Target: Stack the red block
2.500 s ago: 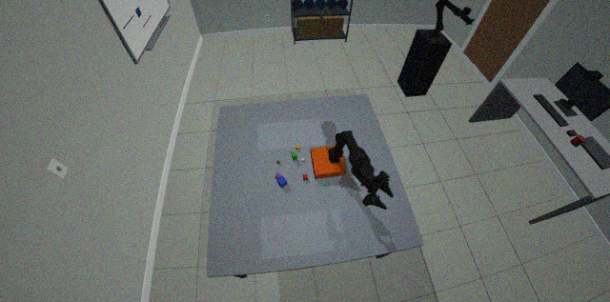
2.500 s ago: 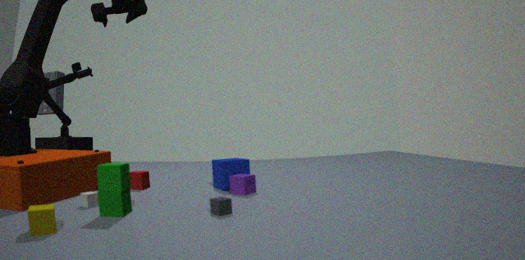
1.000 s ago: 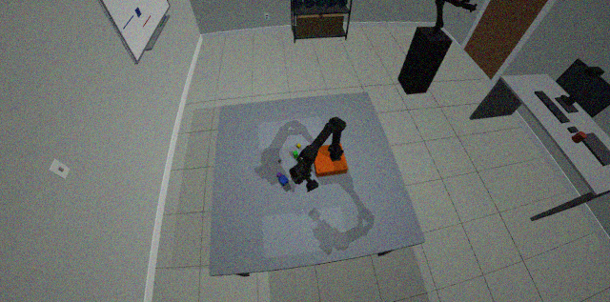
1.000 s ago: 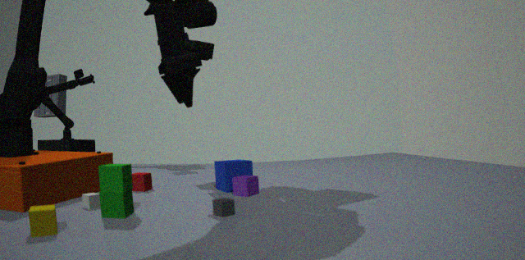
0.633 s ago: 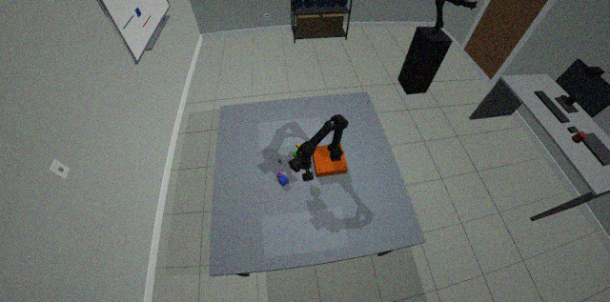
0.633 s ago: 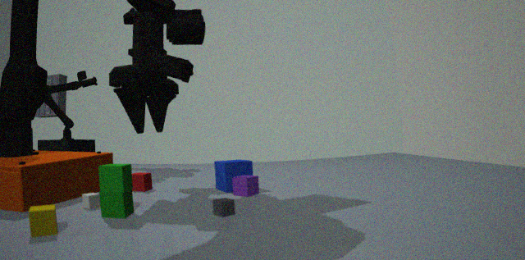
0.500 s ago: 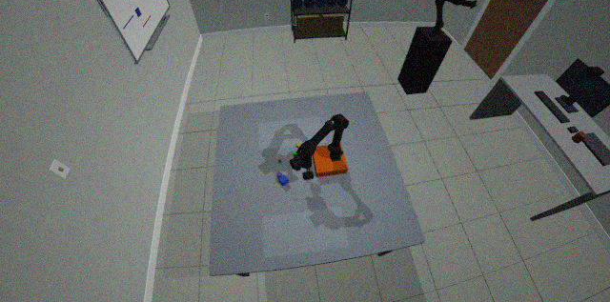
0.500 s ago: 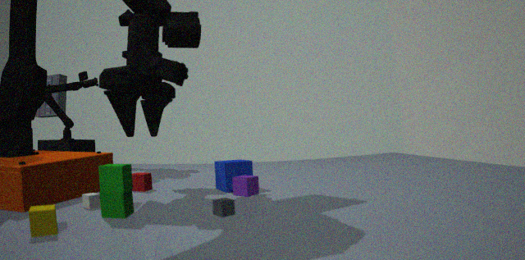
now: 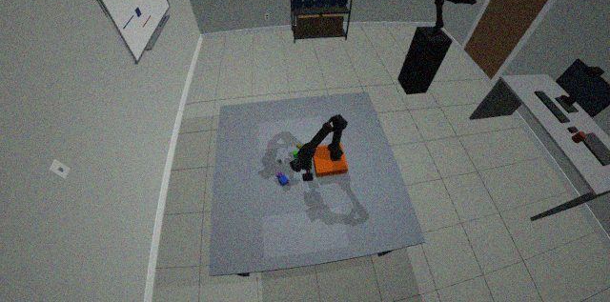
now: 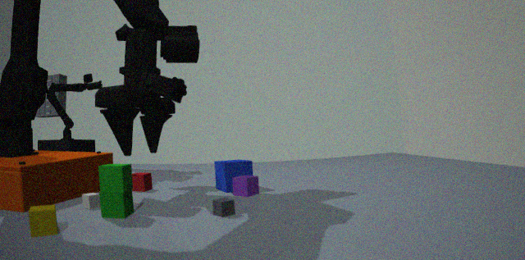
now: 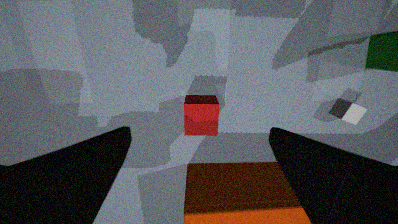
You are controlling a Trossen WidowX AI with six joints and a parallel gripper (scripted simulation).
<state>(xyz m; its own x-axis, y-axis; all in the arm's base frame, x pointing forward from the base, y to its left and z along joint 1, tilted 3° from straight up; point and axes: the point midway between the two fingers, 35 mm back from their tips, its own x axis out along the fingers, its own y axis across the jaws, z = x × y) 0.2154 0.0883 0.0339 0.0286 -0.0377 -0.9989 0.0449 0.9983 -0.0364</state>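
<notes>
Now: gripper tip 50 mm above the red block. From my gripper tip the other things lie so: purple block 180 mm ahead, 30 mm to the right, 50 mm below; blue block 150 mm ahead, 20 mm to the left, 40 mm below; white block 10 mm behind, 140 mm to the right, 50 mm below.
</notes>
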